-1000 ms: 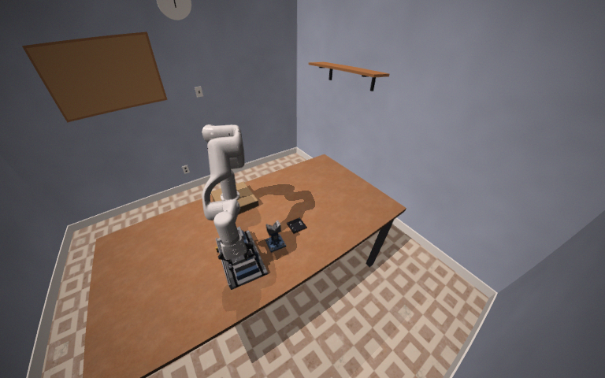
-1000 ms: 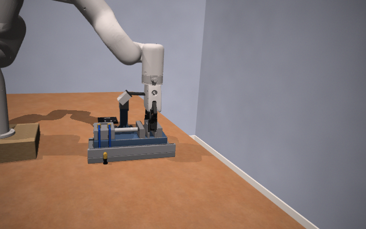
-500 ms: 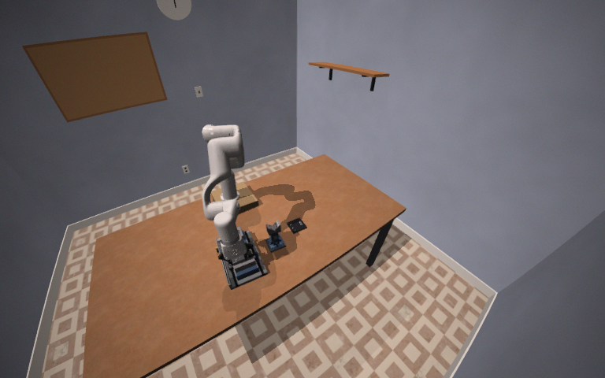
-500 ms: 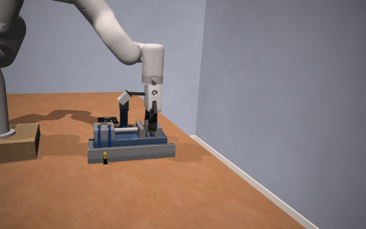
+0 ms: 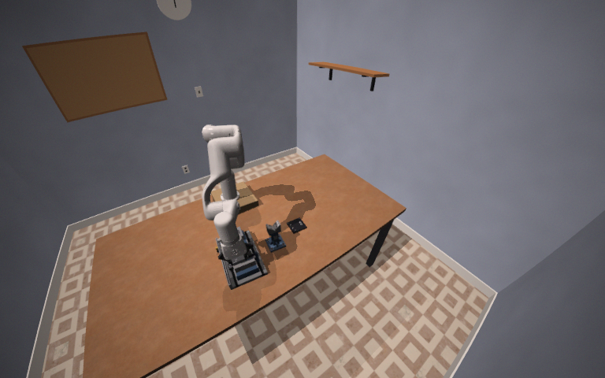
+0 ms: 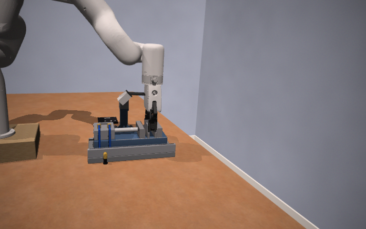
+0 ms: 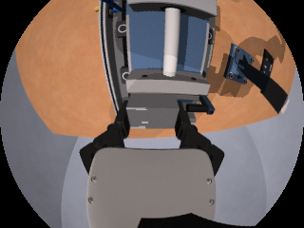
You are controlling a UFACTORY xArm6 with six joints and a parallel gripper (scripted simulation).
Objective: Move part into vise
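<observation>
The part lies 20 mm below my hand. From my hand the other things lie so: moving jaw 30 mm behind, 20 mm to the left, 30 mm below; black work stop 10 mm ahead, 70 mm to the left, 20 mm below; fixed jaw 30 mm ahead, 20 mm to the left, 30 mm below.
</observation>
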